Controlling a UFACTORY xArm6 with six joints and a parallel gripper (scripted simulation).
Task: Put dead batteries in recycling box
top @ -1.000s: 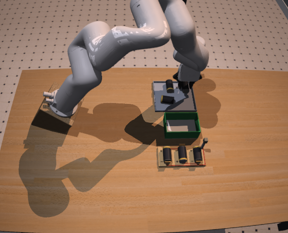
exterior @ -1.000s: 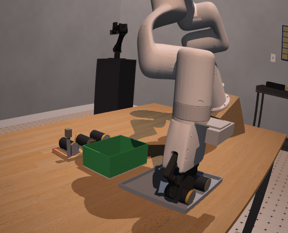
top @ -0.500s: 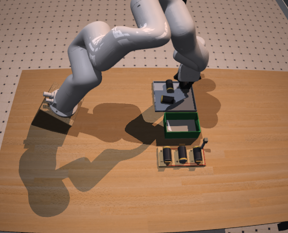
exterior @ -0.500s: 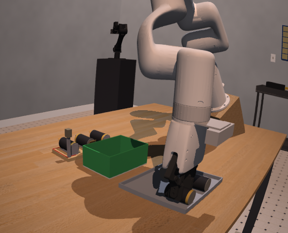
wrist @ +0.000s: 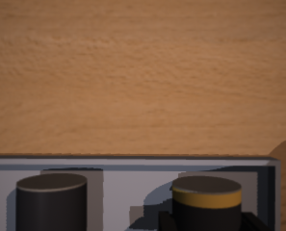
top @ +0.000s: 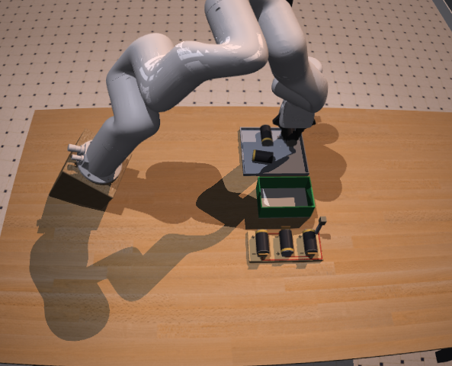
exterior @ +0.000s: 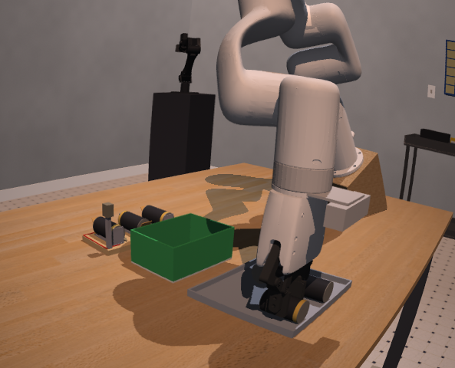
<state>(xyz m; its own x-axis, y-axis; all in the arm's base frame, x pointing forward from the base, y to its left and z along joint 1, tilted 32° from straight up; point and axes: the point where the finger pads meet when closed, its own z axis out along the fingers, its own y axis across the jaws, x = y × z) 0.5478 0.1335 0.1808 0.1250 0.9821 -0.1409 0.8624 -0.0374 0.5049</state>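
The green recycling box lies 80 mm behind my hand, 220 mm to the right of it and 20 mm below it. Also, from my hand: grey tray: 60 mm behind, 40 mm to the right, 30 mm below.
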